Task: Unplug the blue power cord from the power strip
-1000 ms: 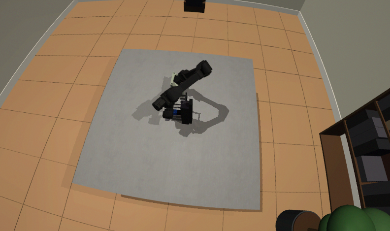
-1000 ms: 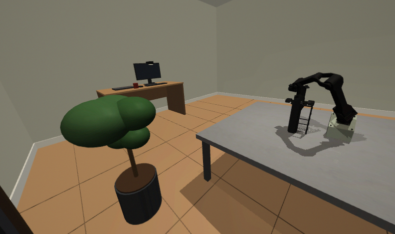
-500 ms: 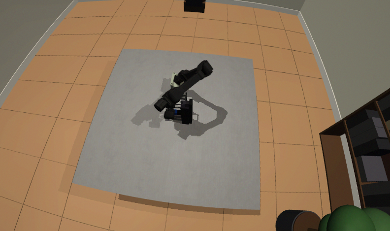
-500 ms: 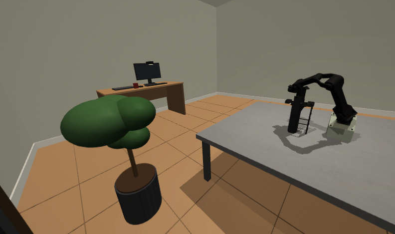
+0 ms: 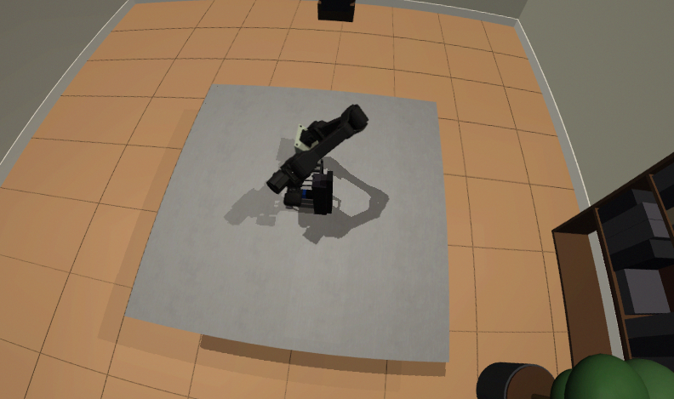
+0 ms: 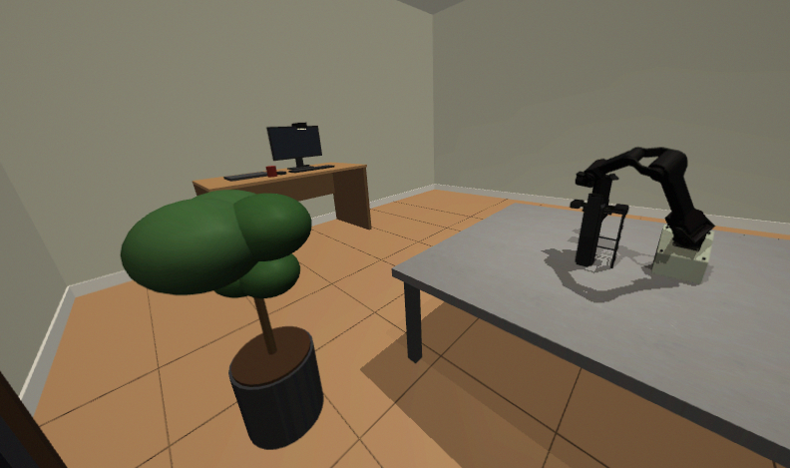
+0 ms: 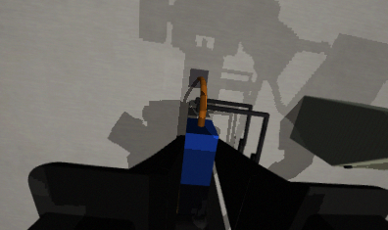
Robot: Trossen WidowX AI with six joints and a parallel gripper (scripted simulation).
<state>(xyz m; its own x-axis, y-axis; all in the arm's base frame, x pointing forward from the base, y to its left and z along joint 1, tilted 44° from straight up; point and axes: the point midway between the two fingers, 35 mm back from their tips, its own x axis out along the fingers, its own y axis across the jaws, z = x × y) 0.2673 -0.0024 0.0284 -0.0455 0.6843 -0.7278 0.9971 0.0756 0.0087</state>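
My gripper tip is now 10 mm past the blue plug and 30 mm to the right of it.
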